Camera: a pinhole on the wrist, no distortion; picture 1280 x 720 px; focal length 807.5 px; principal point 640.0 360.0 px. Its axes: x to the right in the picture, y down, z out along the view. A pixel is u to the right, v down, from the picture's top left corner.
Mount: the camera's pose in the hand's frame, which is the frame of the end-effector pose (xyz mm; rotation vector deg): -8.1 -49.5 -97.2 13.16 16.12 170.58
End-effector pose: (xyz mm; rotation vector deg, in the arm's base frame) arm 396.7 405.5 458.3 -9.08 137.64 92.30
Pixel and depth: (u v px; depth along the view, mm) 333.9 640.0 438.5
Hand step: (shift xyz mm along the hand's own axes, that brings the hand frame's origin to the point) 207.4 -146.6 335.4
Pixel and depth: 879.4 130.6 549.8
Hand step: -57.3 223.6 428.4
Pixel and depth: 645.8 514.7 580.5
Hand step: 69.3 -55.7 488.8
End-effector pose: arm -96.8 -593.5 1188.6 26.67 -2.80 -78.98
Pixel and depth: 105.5 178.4 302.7
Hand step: 246.3 38.4 155.7
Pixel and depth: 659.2 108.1 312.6
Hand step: 48.4 101.0 188.2
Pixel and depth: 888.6 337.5 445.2
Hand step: -67.3 61.5 351.5
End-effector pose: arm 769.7 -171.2 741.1 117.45 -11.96 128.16
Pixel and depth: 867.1 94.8 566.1
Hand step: -47.2 254.7 437.9
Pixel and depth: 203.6 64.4 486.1
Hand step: 351.4 167.6 303.6
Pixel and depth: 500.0 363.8 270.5
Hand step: 82.1 -10.8 159.2
